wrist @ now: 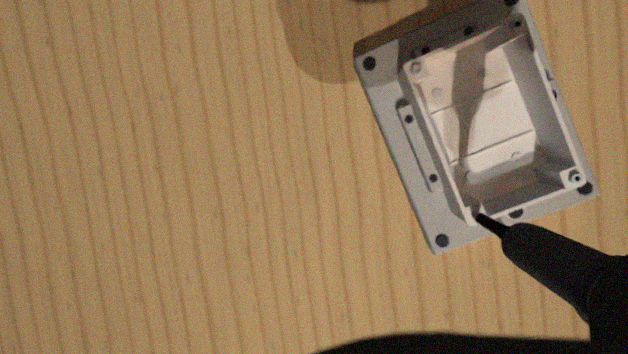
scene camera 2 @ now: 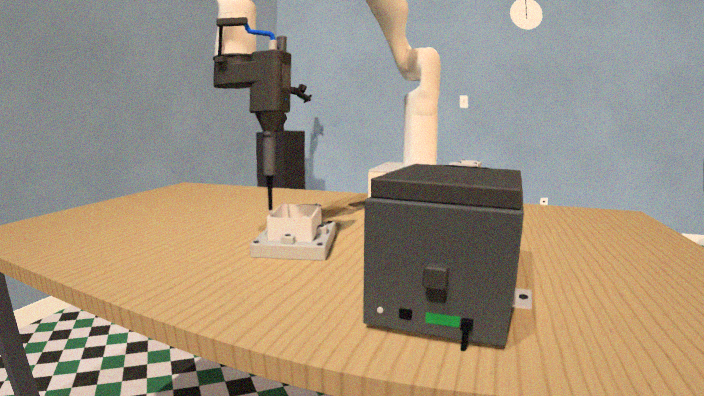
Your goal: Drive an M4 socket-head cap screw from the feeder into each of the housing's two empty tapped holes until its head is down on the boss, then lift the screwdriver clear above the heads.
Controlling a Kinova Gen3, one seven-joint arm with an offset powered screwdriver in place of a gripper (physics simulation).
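Note:
My screwdriver (scene camera 2: 270,208) (wrist: 478,216) points down, its thin black bit at the left side of the housing in the scene view. In the wrist view the tip overlaps the housing's lower-left corner boss. A small gap seems to show above the rim; contact is unclear. I cannot make out a screw at the tip. The pale, open-topped housing (scene camera 2: 291,227) (wrist: 505,107) sits on a grey fixture plate (scene camera 2: 287,251) (wrist: 395,135). The lower-right corner boss (wrist: 575,178) shows a round ring with a dark centre. The bit hides part of the boss under it.
A large dark grey box (scene camera 2: 440,250) with a green connector stands on the wooden table (scene camera 2: 150,250) (wrist: 175,175), to the right of the fixture. A small light tab (scene camera 2: 523,298) with a dark hole shows beside it. The arm's base (scene camera 2: 382,177) is behind.

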